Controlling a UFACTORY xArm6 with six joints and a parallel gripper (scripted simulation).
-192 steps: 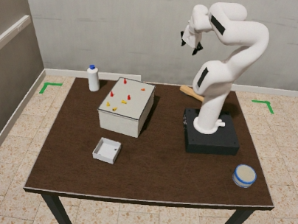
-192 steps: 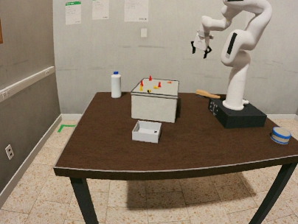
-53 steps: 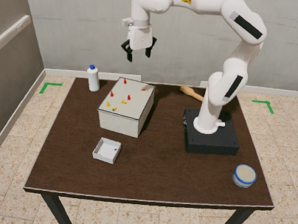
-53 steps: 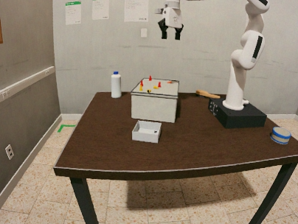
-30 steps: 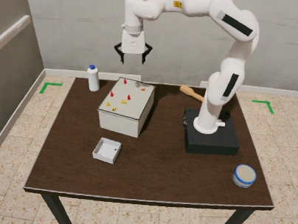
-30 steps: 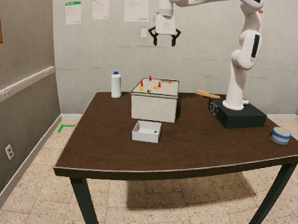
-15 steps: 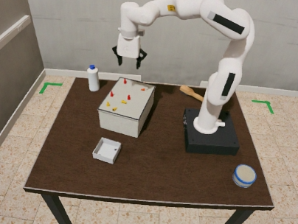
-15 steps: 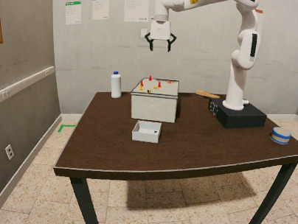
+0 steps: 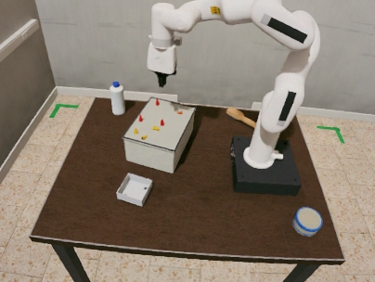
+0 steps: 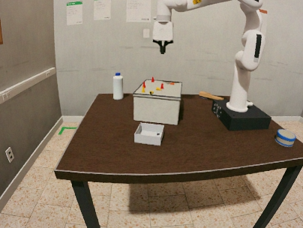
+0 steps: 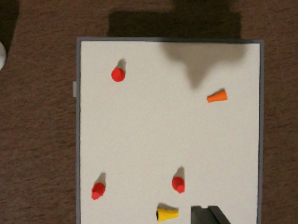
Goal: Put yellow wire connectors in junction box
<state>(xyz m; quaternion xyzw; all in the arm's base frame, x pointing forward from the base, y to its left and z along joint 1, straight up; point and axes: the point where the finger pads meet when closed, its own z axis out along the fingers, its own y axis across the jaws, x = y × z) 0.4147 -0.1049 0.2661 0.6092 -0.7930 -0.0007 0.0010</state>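
My gripper is now 190 mm above the red wire connector and 20 mm to the right of it. Round my hand: tool case (230 mm below); then orange wire connector (190 mm below, 70 mm behind, 60 mm to the right); then wooden brush (390 mm behind, 320 mm below, 220 mm to the right).
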